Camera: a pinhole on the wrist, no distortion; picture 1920 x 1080 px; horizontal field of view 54.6 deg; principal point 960.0 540.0 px. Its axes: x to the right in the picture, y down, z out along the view. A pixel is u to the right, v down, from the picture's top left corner.
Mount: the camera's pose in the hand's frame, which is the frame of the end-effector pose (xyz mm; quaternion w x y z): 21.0 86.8 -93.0 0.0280 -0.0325 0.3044 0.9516
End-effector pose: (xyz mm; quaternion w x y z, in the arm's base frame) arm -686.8 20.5 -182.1 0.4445 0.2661 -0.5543 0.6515
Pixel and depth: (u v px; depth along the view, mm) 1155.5 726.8 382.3
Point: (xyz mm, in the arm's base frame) -947.3 -214.8 -292.6
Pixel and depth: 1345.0 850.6 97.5
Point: -798.2 26.1 -251.0
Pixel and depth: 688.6 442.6 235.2
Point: -924.7 -54.2 -233.8
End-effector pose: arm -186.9 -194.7 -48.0 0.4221 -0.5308 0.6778 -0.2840
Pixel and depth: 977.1 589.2 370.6
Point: -141.6 -100.5 -396.3
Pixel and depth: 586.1 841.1 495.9
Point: -23.1 -175.9 -503.9
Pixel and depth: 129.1 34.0 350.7
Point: -244.1 -246.9 -467.9
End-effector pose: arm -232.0 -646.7 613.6 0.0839 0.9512 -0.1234 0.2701
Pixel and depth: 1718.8 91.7 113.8
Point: -314.7 -805.7 631.7
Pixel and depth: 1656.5 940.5 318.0
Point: -293.4 -878.9 407.3
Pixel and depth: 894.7 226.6 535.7
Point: -201.7 -1166.8 424.3
